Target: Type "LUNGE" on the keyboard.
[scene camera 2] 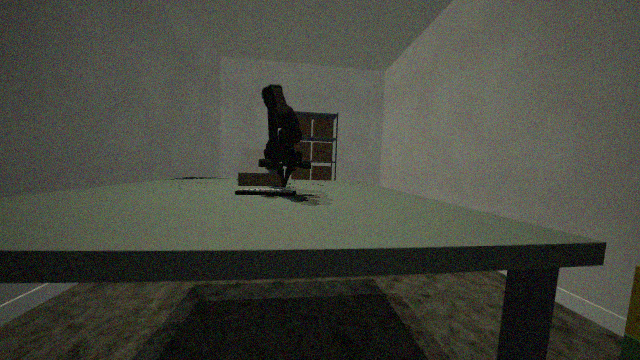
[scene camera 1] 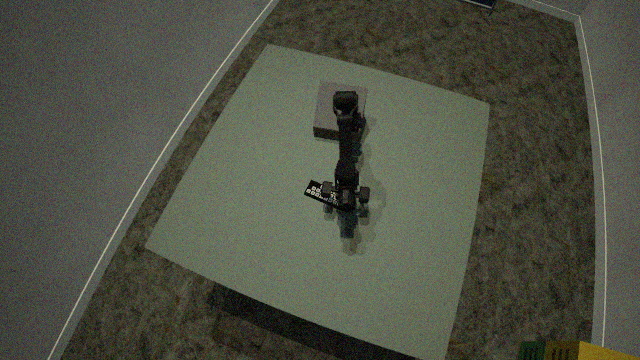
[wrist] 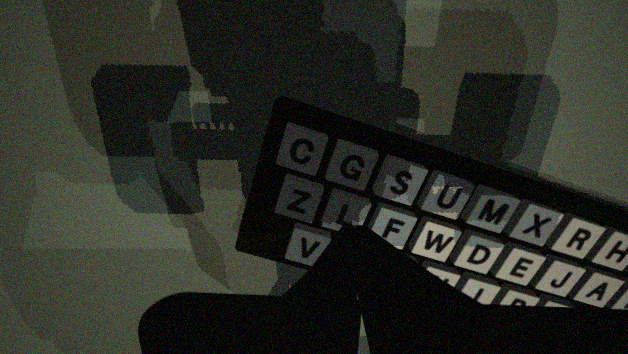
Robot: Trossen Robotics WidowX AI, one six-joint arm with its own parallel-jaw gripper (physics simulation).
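Places are measured from the arm's base along level axes (x right, y ahead, z up), in millimetres.
Pixels of known places: gripper, between the fingertips: [scene camera 2: 284,187] [wrist: 352,236].
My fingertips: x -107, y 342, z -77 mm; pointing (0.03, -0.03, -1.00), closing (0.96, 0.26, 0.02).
Behind a point stands the place of what it marks.
The black keyboard [scene camera 1: 313,192] {x 25, y 359, z -88 mm} [scene camera 2: 250,192] {x 7, y 376, z -96 mm} [wrist: 259,215] {x -144, y 331, z -93 mm} lies on the table, slanted in the wrist view, with pale letter keys. My gripper [scene camera 2: 285,185] {x -107, y 342, z -77 mm} [wrist: 352,236] {x -107, y 342, z -77 mm} is shut and empty, pointing down. In the wrist view its tips overlap the lower edge of the L key [wrist: 344,212] {x -111, y 345, z -88 mm}; whether they touch it I cannot tell. The U key [wrist: 446,196] {x -75, y 364, z -88 mm}, G key [wrist: 352,166] {x -114, y 365, z -88 mm} and E key [wrist: 520,267] {x -29, y 343, z -88 mm} show to the right and above the tips. The N key [wrist: 442,274] {x -60, y 329, z -88 mm} is mostly hidden by the right finger, and the key between V and N is covered.
A grey-brown block [scene camera 1: 327,102] {x 125, y -16, z 34 mm} [scene camera 2: 254,179] {x 78, y 64, z -73 mm} is on the table [scene camera 1: 240,165] {x 389, y 366, z -105 mm} [scene camera 2: 150,225] {x 67, y 752, z -104 mm} by the arm's base. A shelf unit [scene camera 2: 336,145] with brown boxes is by the far wall. A yellow object [scene camera 1: 610,353] is at the lower right. Arm shadows darken the keyboard's left keys.
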